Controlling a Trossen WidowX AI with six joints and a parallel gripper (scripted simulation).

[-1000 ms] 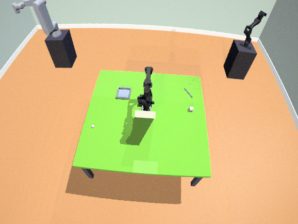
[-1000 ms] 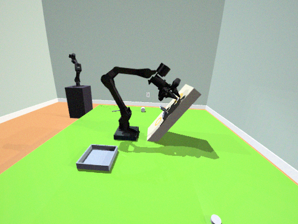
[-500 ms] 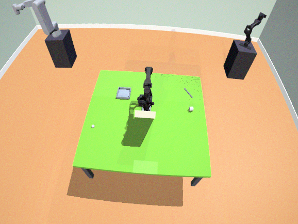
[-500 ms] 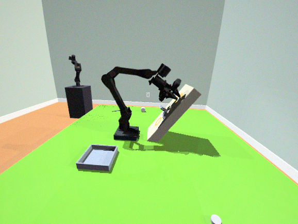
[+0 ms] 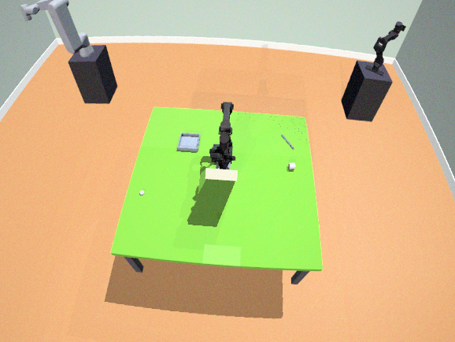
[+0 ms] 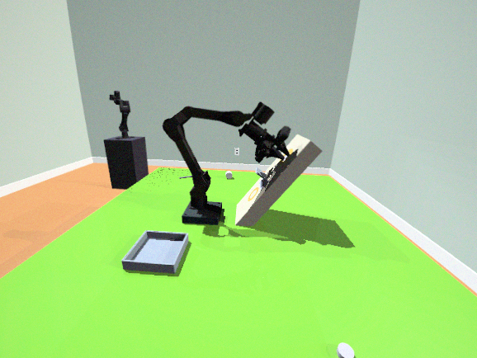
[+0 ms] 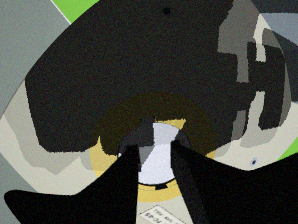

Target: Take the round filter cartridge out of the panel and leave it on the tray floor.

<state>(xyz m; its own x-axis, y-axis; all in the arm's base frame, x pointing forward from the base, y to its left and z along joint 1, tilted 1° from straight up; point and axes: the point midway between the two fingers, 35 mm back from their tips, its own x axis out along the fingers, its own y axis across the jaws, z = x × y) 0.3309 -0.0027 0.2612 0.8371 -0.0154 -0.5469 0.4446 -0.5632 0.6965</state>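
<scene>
Right now my gripper tip is 1 cm short of the round filter cartridge and 1 cm above it. From my gripper tip the other things lie so: service panel (4 cm behind, 8 cm below); then grey tray (44 cm behind, 27 cm to the right, 26 cm below); then small white cube (26 cm behind, 49 cm to the left, 24 cm below).
</scene>
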